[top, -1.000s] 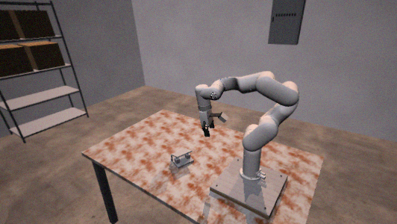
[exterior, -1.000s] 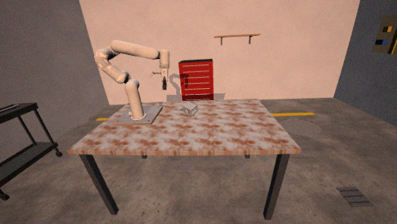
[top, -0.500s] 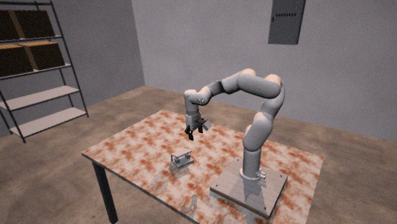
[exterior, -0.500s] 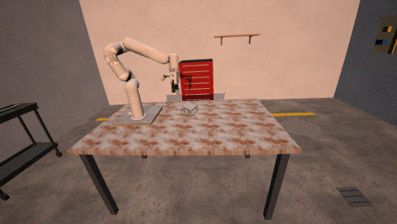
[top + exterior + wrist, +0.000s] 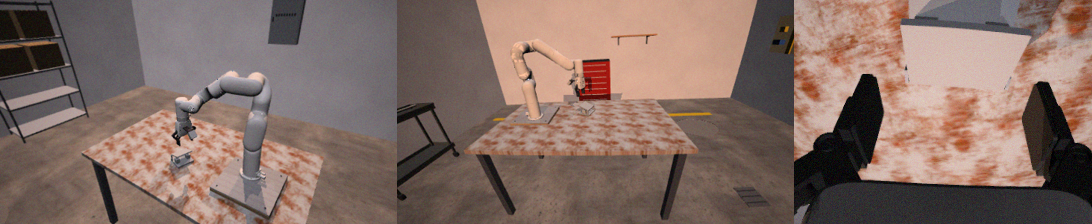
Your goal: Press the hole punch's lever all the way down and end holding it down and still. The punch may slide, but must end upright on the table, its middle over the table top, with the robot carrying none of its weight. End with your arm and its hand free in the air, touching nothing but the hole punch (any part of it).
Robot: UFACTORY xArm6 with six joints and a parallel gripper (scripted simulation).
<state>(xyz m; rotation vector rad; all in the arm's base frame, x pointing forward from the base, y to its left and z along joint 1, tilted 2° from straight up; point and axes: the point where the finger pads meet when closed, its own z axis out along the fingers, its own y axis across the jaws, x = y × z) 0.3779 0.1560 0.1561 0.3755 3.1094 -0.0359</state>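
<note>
Right now the hole punch lever is 12 cm below my hand and 4 cm ahead of it. The rest, counted from my hand: grey hole punch (14 cm below, 5 cm ahead).
</note>
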